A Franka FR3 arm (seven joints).
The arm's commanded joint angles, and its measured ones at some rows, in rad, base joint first. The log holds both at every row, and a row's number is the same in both.
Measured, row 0:
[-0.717, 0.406, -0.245, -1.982, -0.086, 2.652, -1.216]
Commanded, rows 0 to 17:
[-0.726, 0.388, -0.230, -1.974, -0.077, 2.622, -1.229]
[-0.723, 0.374, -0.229, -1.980, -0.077, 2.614, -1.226]
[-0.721, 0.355, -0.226, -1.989, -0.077, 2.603, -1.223]
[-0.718, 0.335, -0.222, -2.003, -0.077, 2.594, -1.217]
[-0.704, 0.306, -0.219, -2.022, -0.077, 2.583, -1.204]
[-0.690, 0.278, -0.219, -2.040, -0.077, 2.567, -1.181]
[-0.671, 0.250, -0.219, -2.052, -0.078, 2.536, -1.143]
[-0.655, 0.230, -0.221, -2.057, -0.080, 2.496, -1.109]
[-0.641, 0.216, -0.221, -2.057, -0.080, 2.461, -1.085]
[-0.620, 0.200, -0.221, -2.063, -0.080, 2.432, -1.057]
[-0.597, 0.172, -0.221, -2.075, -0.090, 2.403, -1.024]
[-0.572, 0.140, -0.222, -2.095, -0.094, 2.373, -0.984]
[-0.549, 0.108, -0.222, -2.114, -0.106, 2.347, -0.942]
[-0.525, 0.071, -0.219, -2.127, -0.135, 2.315, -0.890]
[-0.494, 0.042, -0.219, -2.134, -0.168, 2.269, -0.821]
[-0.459, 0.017, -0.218, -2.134, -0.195, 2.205, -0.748]
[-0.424, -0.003, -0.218, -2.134, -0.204, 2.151, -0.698]
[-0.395, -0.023, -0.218, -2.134, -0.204, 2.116, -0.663]
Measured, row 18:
[-0.481, 0.081, -0.214, -2.081, -0.161, 2.223, -0.803]
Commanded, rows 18 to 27:
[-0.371, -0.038, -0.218, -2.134, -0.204, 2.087, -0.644]
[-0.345, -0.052, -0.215, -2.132, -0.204, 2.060, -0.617]
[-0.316, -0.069, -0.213, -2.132, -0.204, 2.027, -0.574]
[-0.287, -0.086, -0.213, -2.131, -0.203, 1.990, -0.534]
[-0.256, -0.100, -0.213, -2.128, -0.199, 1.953, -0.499]
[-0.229, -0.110, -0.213, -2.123, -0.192, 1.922, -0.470]
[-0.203, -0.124, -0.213, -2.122, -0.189, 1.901, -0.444]
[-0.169, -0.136, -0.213, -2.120, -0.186, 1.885, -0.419]
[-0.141, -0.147, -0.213, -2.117, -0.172, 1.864, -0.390]
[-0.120, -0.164, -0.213, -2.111, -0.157, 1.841, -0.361]
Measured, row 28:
[-0.190, -0.101, -0.205, -2.097, -0.179, 1.901, -0.443]
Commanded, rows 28 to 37:
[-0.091, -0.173, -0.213, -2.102, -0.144, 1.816, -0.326]
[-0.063, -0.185, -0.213, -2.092, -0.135, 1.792, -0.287]
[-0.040, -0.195, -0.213, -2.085, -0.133, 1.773, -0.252]
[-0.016, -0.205, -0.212, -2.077, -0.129, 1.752, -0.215]
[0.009, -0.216, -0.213, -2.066, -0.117, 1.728, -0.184]
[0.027, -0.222, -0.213, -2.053, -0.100, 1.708, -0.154]
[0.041, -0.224, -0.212, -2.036, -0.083, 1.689, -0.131]
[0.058, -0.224, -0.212, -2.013, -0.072, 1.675, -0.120]
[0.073, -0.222, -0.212, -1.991, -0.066, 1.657, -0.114]
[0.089, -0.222, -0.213, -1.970, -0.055, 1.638, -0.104]
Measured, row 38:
[0.042, -0.218, -0.201, -2.034, -0.093, 1.705, -0.143]
